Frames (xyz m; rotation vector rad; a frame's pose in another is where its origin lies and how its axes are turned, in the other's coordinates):
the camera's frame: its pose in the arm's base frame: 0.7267 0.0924 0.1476 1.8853 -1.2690 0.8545
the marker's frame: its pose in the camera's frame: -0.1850 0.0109 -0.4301 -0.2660 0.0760 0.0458
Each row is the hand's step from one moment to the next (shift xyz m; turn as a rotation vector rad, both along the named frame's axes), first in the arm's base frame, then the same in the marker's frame.
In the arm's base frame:
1: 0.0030 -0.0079 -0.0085 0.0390 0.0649 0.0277
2: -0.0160 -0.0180 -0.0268 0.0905 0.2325 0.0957
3: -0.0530 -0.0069 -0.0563 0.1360 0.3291 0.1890
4: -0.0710 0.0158 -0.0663 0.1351 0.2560 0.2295
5: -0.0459 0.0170 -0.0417 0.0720 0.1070 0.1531
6: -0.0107 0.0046 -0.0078 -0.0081 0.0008 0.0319
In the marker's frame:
1: -0.0033 -0.0050 0.0104 0.0067 -0.0314 -0.0740
2: -0.0198 0.0085 0.0289 0.0082 -0.0661 -0.2588
3: -0.0596 0.0357 0.0345 0.0601 -0.0866 -0.3891
4: -0.0826 0.0498 0.0198 0.1260 -0.0730 -0.3395
5: -0.0552 0.0323 0.0062 0.1063 -0.0298 -0.1670
6: -0.0115 0.0080 0.0001 0.0253 0.0165 -0.0131

